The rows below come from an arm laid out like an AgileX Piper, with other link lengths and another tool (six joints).
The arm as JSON. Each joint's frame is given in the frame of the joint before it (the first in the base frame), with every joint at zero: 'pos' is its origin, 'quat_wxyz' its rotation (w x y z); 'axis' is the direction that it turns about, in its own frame. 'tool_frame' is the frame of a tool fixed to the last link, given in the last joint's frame.
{
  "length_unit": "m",
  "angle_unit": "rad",
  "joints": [
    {
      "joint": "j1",
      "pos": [
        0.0,
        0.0,
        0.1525
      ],
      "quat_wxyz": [
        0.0,
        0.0,
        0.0,
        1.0
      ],
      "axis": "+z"
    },
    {
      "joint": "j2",
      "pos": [
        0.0,
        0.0,
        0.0
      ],
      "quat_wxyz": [
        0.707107,
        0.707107,
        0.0,
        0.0
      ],
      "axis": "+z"
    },
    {
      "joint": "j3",
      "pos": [
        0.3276,
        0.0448,
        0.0
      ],
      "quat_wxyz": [
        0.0,
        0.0,
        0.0,
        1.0
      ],
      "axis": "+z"
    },
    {
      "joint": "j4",
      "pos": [
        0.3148,
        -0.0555,
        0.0
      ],
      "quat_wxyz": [
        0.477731,
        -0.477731,
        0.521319,
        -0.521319
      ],
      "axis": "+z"
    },
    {
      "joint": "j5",
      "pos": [
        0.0,
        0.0,
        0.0
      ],
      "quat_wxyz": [
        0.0,
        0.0,
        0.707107,
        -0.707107
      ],
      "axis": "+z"
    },
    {
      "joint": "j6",
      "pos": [
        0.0,
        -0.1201,
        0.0
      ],
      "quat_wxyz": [
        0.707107,
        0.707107,
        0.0,
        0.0
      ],
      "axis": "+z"
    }
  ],
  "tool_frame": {
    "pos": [
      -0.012,
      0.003,
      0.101
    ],
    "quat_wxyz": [
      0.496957,
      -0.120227,
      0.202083,
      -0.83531
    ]
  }
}
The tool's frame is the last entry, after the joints.
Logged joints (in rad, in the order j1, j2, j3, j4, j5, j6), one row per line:
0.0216, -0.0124, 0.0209, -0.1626, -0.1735, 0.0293
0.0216, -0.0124, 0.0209, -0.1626, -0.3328, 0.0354
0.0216, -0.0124, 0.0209, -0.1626, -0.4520, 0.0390
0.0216, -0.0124, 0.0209, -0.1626, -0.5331, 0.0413
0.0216, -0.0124, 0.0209, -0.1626, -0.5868, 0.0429
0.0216, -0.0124, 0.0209, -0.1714, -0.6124, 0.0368
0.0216, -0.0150, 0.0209, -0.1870, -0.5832, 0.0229
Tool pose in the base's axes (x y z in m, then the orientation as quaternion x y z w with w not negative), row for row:
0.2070, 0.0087, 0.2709, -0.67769, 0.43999, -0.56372, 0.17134
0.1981, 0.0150, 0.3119, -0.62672, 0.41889, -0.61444, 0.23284
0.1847, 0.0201, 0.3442, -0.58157, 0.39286, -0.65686, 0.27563
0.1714, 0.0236, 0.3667, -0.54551, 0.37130, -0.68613, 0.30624
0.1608, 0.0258, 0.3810, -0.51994, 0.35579, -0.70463, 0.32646
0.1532, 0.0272, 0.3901, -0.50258, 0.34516, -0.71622, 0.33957
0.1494, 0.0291, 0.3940, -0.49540, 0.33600, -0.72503, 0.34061
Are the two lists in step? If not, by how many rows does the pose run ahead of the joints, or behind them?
The pose runs 1 row behind the joints: the pose in row i belongs to the joints in row i - 1.
